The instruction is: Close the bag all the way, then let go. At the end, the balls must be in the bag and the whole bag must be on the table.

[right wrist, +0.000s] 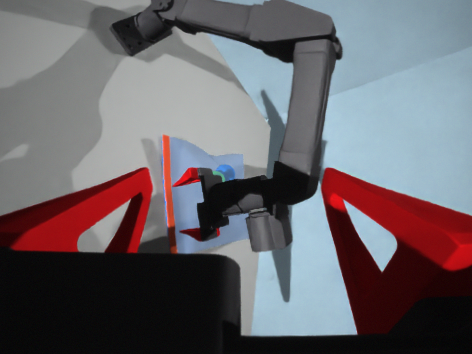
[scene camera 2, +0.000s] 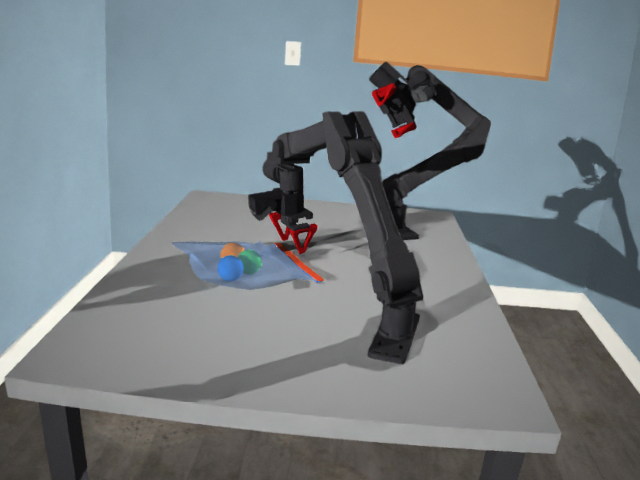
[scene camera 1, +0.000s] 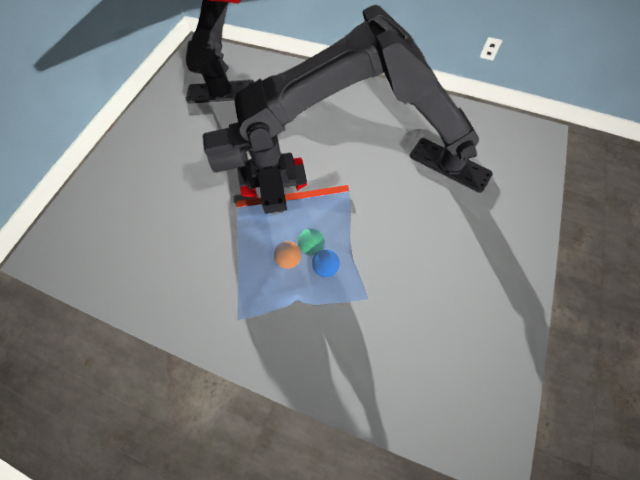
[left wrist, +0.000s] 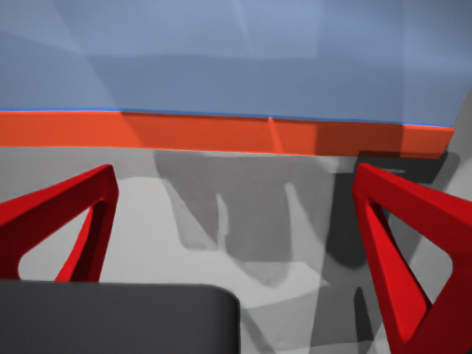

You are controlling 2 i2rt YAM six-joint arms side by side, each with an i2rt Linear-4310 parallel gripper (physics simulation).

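A translucent blue bag [scene camera 1: 263,289] [scene camera 2: 268,276] [left wrist: 225,85] [right wrist: 187,150] lies flat, with a straight orange-red strip [scene camera 1: 320,192] [scene camera 2: 305,263] [left wrist: 225,132] [right wrist: 167,165] along one edge. An orange ball [scene camera 1: 287,254] [scene camera 2: 232,251], a green ball [scene camera 1: 311,241] [scene camera 2: 251,261] and a blue ball [scene camera 1: 326,263] [scene camera 2: 230,268] sit together within it. My left gripper [scene camera 1: 273,189] [scene camera 2: 293,244] [left wrist: 235,177] is open, pointing down low beside the strip, nearer its left end in scene camera 1. The strip passes just beyond its fingertips in the left wrist view. My right gripper [scene camera 2: 387,118] is open, high and away from the bag.
The grey table [scene camera 1: 439,310] [scene camera 2: 310,351] carries both arm bases. The left arm's base [scene camera 1: 450,164] [scene camera 2: 391,347] stands right of the bag in scene camera 1; the right arm's base [scene camera 1: 199,93] stands at its upper left. The left arm arches over the table between them.
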